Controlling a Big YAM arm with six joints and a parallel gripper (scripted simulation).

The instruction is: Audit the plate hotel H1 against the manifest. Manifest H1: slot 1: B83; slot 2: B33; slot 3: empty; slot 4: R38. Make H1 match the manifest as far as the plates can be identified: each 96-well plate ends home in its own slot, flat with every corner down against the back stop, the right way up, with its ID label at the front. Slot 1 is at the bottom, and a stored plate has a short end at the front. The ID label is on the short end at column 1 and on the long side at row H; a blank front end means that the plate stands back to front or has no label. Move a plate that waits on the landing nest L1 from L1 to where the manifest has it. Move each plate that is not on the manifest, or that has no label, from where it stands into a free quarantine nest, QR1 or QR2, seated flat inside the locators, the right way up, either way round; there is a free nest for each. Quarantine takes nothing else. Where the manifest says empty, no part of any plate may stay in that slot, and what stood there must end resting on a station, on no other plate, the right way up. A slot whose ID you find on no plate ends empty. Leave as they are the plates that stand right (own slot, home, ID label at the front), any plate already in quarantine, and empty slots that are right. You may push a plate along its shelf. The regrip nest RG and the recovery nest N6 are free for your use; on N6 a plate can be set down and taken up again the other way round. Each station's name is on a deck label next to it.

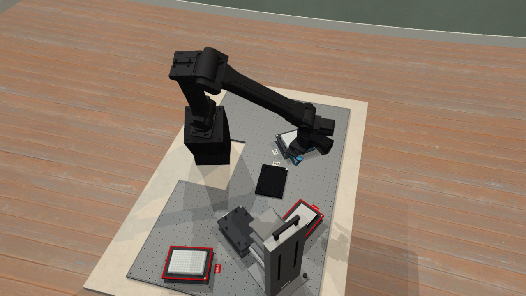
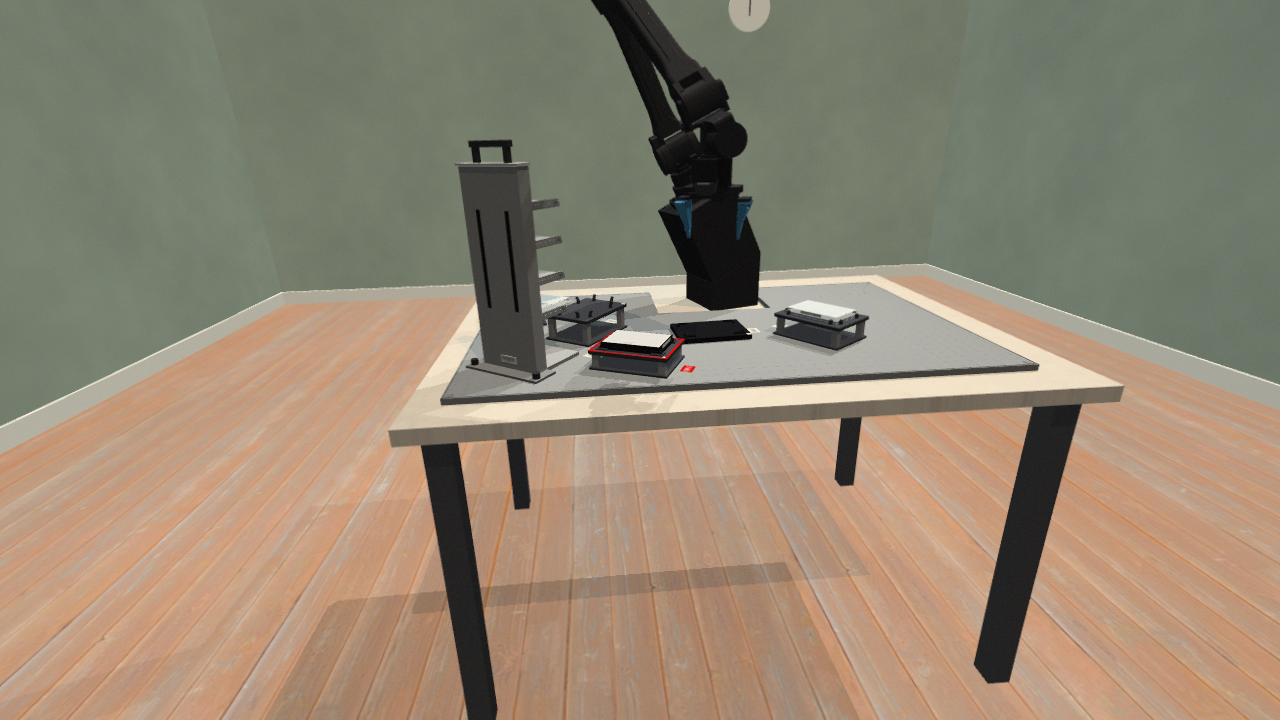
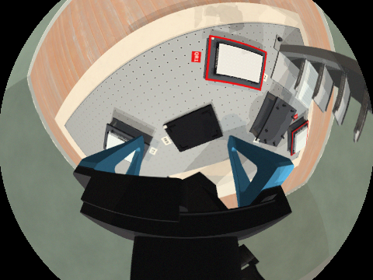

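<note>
The landing nest L1 lies 40 mm behind my hand, 270 mm to the left of it and 200 mm below it. Also, from my hand: red-edged quarantine nest QR1: 20 mm ahead, 160 mm to the right, 210 mm below; then H1 deck label: 50 mm behind, 250 mm to the right, 250 mm below; then black recovery nest N6: 130 mm behind, 40 mm to the left, 240 mm below.
</note>
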